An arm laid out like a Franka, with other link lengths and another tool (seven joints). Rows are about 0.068 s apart.
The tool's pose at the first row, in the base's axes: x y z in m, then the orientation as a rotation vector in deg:
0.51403 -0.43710 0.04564 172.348 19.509 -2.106
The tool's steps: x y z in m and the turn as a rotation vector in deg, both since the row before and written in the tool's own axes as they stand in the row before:
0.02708 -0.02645 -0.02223 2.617 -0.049 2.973
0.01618 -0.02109 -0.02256 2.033 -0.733 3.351
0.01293 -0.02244 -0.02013 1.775 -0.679 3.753
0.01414 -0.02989 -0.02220 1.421 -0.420 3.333
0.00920 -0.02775 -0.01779 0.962 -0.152 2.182
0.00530 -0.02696 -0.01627 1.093 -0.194 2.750
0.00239 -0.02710 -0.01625 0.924 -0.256 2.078
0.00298 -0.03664 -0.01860 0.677 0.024 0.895
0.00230 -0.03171 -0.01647 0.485 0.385 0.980
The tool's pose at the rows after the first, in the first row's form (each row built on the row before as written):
0.53474 -0.40292 0.06380 175.350 15.180 -2.399
0.54751 -0.37782 0.08435 177.618 10.067 -3.647
0.55858 -0.35332 0.10314 179.485 4.207 -4.791
0.57246 -0.32262 0.12438 -178.994 1.073 5.465
0.58307 -0.29527 0.14201 -178.037 4.503 5.691
0.59077 -0.26916 0.15871 -176.858 8.775 5.982
0.59692 -0.24331 0.17598 -175.791 11.963 6.355
0.60616 -0.20876 0.19644 -175.053 13.328 6.270
0.61438 -0.17917 0.21486 -174.531 14.840 5.669

